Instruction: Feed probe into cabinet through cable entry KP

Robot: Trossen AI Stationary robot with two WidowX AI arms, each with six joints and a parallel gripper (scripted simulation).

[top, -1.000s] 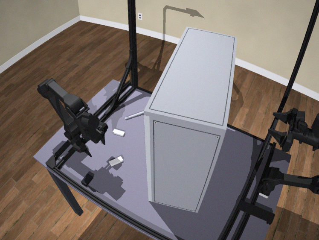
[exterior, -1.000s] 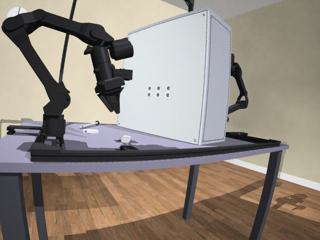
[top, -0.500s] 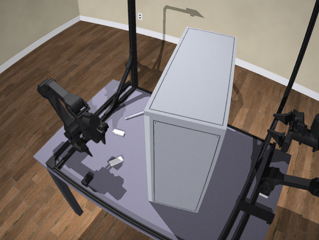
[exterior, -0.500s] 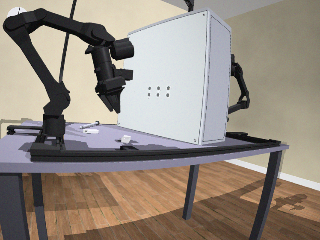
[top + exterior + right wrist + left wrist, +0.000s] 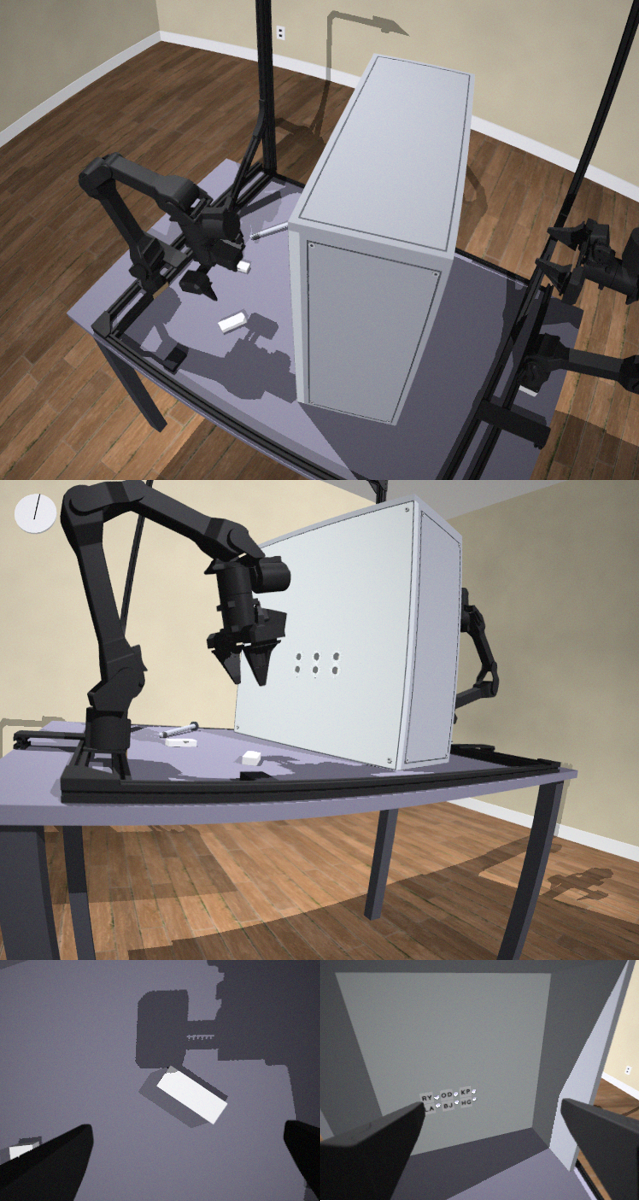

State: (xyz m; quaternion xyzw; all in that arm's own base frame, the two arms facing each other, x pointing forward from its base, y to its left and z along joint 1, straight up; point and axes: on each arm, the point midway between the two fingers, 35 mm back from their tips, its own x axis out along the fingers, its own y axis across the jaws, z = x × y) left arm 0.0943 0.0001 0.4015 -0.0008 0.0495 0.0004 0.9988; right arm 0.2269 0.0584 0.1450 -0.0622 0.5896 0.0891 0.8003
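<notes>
Right now the probe is 34 cm behind my right hand, 4 cm to the left of it and 16 cm below it. Also, from my right hand: black block: 17 cm ahead, 8 cm to the right, 16 cm below.
</notes>
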